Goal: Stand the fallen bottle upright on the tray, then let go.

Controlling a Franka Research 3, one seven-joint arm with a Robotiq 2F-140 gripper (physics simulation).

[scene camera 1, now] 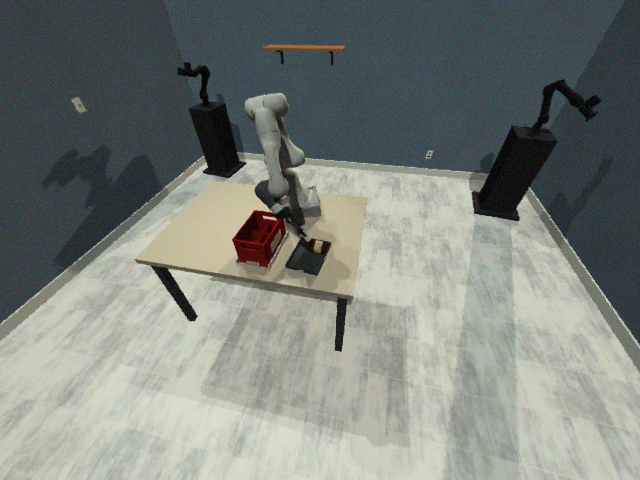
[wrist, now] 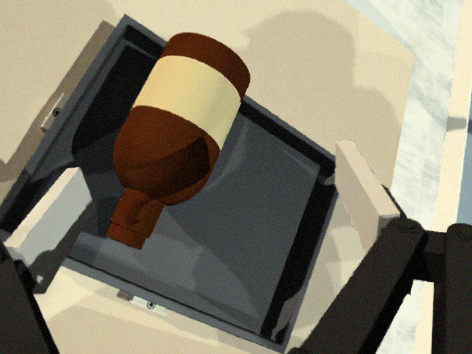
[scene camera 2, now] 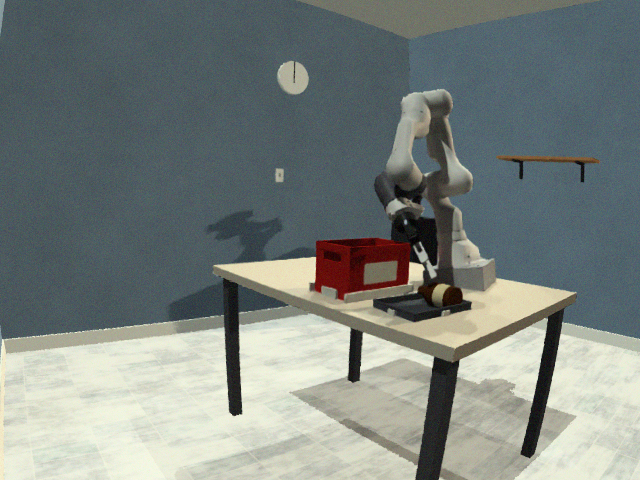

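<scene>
The brown bottle (scene camera 1: 317,245) (scene camera 2: 442,294) (wrist: 170,120) with a cream label lies on its side on the dark tray (scene camera 1: 302,262) (scene camera 2: 413,313) (wrist: 270,210). In the wrist view its base reaches over the tray's upper rim, and its neck points down and to the left over the tray floor. My gripper (scene camera 1: 303,237) (scene camera 2: 431,272) (wrist: 208,175) is open and empty. In scene camera 2 its fingertips are near and above the neck end. In the wrist view the pale finger pads stand wide apart, with the bottle ahead of them.
A red crate (scene camera 1: 253,251) (scene camera 2: 333,271) with a pale label stands beside the tray on the table (scene camera 1: 196,227) (scene camera 2: 496,322), within low pale edging. The arm's base is behind the tray. Two black pedestals (scene camera 1: 214,136) (scene camera 1: 511,170) with small black arms stand beyond the table.
</scene>
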